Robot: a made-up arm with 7 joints.
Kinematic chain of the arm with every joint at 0, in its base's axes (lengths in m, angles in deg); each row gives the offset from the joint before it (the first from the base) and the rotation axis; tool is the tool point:
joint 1: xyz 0 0 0.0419 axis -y
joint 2: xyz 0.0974 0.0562 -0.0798 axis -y
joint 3: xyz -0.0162 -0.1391 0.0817 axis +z
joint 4: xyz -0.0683 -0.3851 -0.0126 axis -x
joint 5: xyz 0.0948 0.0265 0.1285 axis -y
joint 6: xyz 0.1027 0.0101 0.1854 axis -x
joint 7: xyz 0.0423 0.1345 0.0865 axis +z
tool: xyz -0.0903 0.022 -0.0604
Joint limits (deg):
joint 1: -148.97..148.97
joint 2: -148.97..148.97
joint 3: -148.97..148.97
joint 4: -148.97..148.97
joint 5: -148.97..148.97
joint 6: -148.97..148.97
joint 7: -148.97..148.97
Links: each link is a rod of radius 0.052 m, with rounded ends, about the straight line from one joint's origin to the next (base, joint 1, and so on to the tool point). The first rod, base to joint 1, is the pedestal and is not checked.
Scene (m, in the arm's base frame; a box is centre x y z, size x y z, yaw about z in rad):
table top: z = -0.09
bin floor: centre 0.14 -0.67 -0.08 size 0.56 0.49 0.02 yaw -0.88
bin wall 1: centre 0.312 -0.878 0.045 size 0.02 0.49 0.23 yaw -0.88
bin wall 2: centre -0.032 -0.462 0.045 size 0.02 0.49 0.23 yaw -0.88
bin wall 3: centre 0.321 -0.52 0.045 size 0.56 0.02 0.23 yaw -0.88
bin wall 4: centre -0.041 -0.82 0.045 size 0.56 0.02 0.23 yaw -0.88
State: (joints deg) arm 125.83 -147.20 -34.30 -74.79 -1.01 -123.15 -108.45
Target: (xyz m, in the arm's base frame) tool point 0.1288 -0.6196 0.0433
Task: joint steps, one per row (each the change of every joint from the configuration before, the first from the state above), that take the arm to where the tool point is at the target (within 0.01 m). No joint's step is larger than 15 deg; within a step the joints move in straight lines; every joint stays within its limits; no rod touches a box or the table.
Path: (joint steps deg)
1: 7.71 5.06 6.64 11.47 -8.21 -5.03 -5.27
2: 7.72 5.06 6.64 11.47 -8.21 -5.04 -5.28
3: 7.71 5.06 6.65 11.46 -8.21 -5.03 -5.27
4: -4.44 -3.30 -1.83 -14.48 -8.95 -2.68 0.85
5: -4.45 -3.30 -1.82 -14.49 -8.95 -2.68 0.85
6: -4.44 -3.30 -1.82 -14.49 -8.95 -2.68 0.86
7: -4.44 -3.30 -1.83 -14.49 -8.95 -2.68 0.85

